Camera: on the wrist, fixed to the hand. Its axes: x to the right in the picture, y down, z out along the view.
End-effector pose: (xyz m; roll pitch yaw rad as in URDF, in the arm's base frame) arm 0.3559 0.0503 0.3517 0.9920 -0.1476 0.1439
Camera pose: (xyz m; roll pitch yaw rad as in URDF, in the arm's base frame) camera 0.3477 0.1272 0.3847 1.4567 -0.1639 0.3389
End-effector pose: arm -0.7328 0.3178 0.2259 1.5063 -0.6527 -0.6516
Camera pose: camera -0.7287 0.3794 0.2831 1.8606 -0.7531 -0.4346
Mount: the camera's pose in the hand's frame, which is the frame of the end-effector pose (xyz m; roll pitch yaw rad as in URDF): 0.0077 0.0693 -0.0471 0.5043 0.1502 0.1222
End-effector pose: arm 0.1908 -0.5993 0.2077 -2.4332 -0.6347 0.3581
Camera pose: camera 0.2310 -0.6732 0.2048 -1.7928 -0.6564 0.1174
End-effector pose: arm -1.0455 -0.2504 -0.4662 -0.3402 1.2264 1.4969
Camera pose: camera -1.0995 -0.3075 -0.4962 0.5212 1.3971 1.8742
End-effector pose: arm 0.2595 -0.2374 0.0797 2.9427 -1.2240 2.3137
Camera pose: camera 0.3390 -0.2373 0.1073 -2.3881 -1.3750 1.8410
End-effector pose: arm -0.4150 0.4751 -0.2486 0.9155 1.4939 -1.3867
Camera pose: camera -0.3319 0.4634 -0.2543 2.5804 1.3613 -0.2094
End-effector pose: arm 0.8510 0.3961 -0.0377 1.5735 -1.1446 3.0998
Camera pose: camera 0.9090 0.3467 -0.0020 1.6331 -1.2333 -2.7157
